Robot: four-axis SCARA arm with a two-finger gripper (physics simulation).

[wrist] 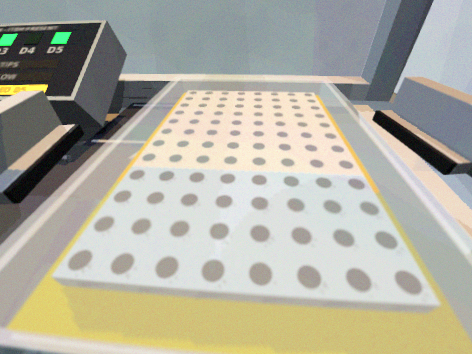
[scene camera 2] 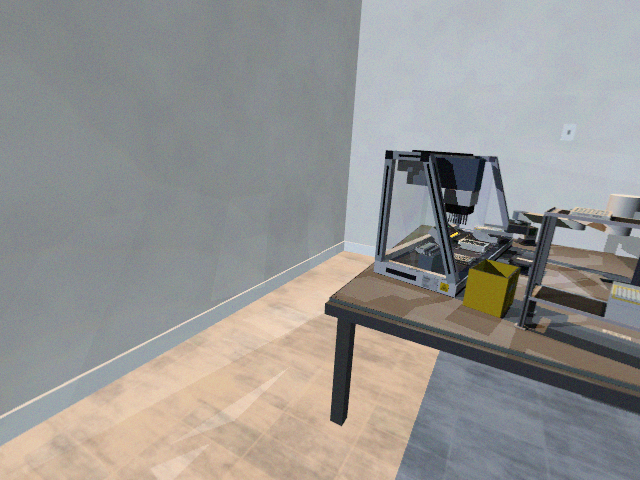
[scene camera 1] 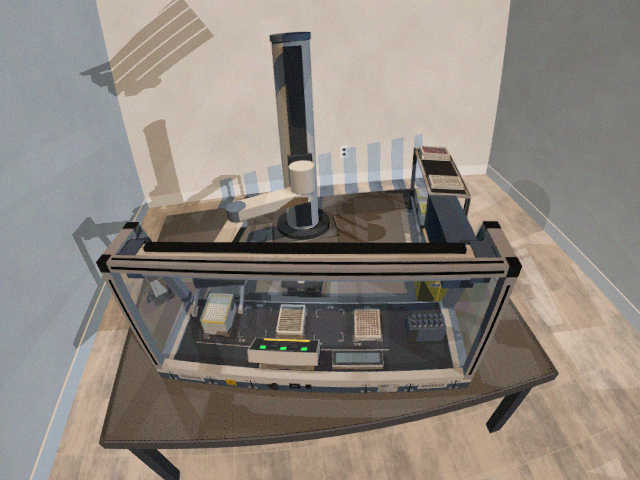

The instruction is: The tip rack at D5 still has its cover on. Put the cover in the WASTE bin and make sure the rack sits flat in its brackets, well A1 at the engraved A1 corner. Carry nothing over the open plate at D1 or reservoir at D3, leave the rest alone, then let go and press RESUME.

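Frame: origin at the arm's base, x right, y ahead, z up, level; millimetres.
Where they show: gripper, fingertip midpoint: (wrist: 233, 104) (scene camera 2: 482, 227) (scene camera 1: 216, 313); arm's base, origin of the base link: (scene camera 1: 303, 224).
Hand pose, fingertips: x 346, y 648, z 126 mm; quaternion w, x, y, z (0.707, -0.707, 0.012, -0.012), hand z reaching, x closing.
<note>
Each offset is from my fingertips to the centre of the thing. "pt": to the spot under its first point.
The D5 tip rack (scene camera 1: 216, 311) (wrist: 245, 134) stands at the left of the deck in scene camera 1. Its clear cover {dx +2, dy -27, dz -9 mm} (wrist: 376, 155) is on it, around the perforated top and yellow edge. My gripper (scene camera 1: 217, 300) (wrist: 233, 104) is open, with one black-padded finger out to each side of the covered rack; both fingers look apart from the cover. The brackets and engraved A1 corner at D5 are hidden, so I cannot tell whether the rack is flat. The yellow waste bin {dx -796, dy -81, dz -45 mm} (scene camera 1: 430, 290) (scene camera 2: 485, 291) stands outside the enclosure. A RESUME button cannot be made out.
The slotted reservoir {dx -242, dy +21, dz -52 mm} (scene camera 1: 291, 320) is at D3, the open plate (scene camera 1: 367, 324) at D1, and a tube block (scene camera 1: 426, 327) at far right. The status panel (scene camera 1: 283, 355) (wrist: 37, 62) stands at the front. The enclosure's top beam {pt dx -300, dy +266, dz +383 mm} (scene camera 1: 310, 266) and a shelf unit {pt dx -780, dy -202, dz +59 mm} (scene camera 2: 540, 263) are obstacles.
</note>
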